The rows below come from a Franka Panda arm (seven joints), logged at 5 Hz.
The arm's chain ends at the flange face. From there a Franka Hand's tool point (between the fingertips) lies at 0.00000 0.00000 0.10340 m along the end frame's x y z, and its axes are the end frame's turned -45 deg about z.
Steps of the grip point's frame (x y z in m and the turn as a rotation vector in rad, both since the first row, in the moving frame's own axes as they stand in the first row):
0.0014 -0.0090 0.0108 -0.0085 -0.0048 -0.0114
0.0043 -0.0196 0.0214 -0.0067 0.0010 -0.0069
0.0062 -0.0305 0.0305 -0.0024 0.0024 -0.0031
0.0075 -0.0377 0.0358 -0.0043 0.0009 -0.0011
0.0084 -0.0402 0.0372 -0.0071 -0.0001 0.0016
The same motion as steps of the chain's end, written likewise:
-0.0057 -0.0083 0.0108 -0.0094 0.0026 -0.0114
-0.0114 -0.0173 0.0214 -0.0040 0.0054 -0.0069
-0.0175 -0.0260 0.0305 0.0000 0.0034 -0.0031
-0.0217 -0.0322 0.0358 -0.0024 0.0037 -0.0011
-0.0230 -0.0349 0.0372 -0.0051 0.0049 0.0016

